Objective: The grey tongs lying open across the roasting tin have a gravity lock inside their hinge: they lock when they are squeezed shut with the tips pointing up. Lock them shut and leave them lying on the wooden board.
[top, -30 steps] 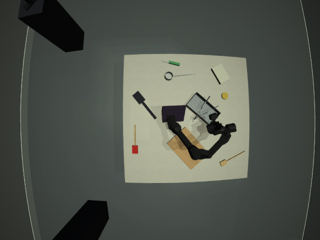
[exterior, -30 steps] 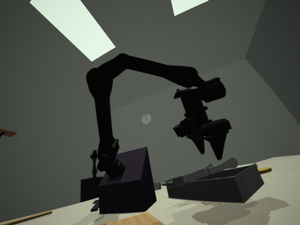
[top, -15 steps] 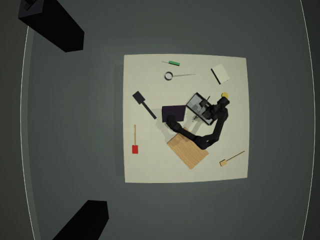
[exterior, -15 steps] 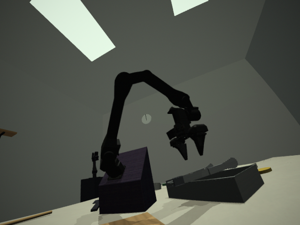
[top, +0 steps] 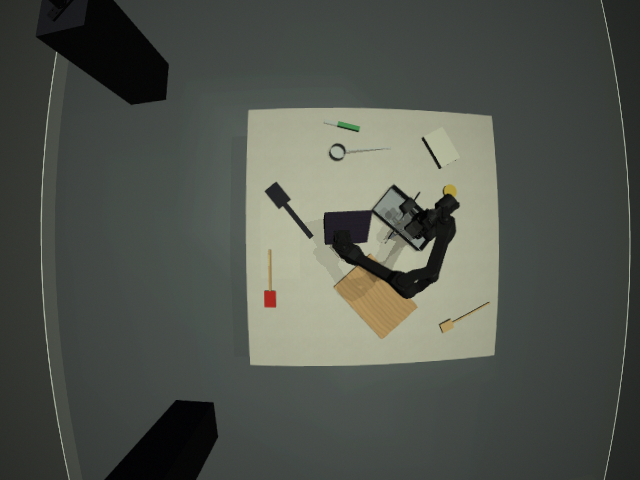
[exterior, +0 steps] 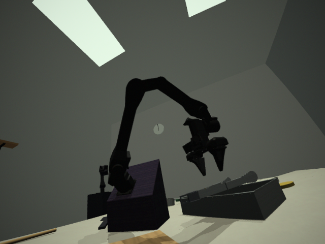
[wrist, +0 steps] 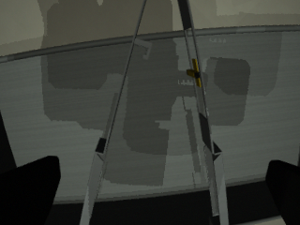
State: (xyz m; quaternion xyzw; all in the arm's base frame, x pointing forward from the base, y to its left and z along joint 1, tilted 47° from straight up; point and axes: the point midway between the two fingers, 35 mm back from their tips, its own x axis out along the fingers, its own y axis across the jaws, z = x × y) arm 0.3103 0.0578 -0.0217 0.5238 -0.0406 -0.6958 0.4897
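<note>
My gripper tip is 40 mm past the yellow lock piece, 10 mm to the left of it and 50 mm above it. From my gripper tip the other things lie so: dark roasting tin: 10 mm ahead, 20 mm to the left, 90 mm below; then wooden board: 140 mm behind, 360 mm to the right, 110 mm below; then yellow disc: 260 mm ahead, 150 mm to the left, 110 mm below.
</note>
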